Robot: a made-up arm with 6 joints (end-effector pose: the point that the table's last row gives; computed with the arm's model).
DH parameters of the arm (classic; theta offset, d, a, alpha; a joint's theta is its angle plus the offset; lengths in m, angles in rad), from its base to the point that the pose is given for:
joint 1: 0 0.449 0.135 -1.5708
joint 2: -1.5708 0 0.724 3.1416
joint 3: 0 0 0.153 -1.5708
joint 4: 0 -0.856 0 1.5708
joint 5: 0 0 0 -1.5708
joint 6: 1.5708 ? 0 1.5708
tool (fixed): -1.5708 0 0 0
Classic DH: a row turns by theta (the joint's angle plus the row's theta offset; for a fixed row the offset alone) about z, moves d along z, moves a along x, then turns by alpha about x.
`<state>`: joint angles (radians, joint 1 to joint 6).
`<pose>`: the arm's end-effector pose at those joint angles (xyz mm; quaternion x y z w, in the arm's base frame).
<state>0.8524 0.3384 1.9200 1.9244 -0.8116 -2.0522</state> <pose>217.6 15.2 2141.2 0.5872 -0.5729 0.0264 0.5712</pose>
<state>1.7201 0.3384 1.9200 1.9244 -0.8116 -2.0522</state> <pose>129.1 175.8 2141.2 0.7736 -0.2730 0.2641 0.5072</pose>
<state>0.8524 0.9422 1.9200 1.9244 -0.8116 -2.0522</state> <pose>847.7 735.9 1830.8 0.4379 -0.4293 0.0386 0.7889</pose>
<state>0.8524 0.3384 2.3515 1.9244 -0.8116 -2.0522</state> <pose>-46.9 -287.3 1956.4 0.6619 -0.6444 0.0162 0.3826</pose>
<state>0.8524 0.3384 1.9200 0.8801 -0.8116 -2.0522</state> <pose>303.0 154.6 2142.9 0.7925 -0.2060 0.3122 0.4817</pose>
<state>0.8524 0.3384 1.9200 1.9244 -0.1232 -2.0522</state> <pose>152.0 134.2 2210.4 0.3772 -0.6257 0.2875 0.6193</pose>
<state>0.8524 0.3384 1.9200 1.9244 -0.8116 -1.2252</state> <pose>217.6 15.2 2141.2 0.3082 -0.5353 -0.2060 0.7590</pose>
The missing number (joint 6, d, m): -0.226
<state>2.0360 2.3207 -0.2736 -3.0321 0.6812 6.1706</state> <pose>108.1 -180.8 -591.1 -0.0244 -0.0612 -0.4936 0.8672</pose>
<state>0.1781 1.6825 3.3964 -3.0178 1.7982 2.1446</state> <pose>796.6 115.8 1174.5 0.4841 0.0511 0.0042 0.8735</pose>
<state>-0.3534 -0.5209 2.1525 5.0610 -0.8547 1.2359</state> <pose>-1036.9 553.3 1445.6 -0.5253 -0.7727 0.0223 0.3557</pose>
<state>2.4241 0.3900 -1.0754 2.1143 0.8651 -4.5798</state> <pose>-533.4 270.0 128.4 -0.2708 0.7204 -0.2709 0.5782</pose>
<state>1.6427 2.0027 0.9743 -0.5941 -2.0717 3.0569</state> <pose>-194.6 1157.7 -500.1 -0.0709 0.0784 -0.8411 0.5305</pose>
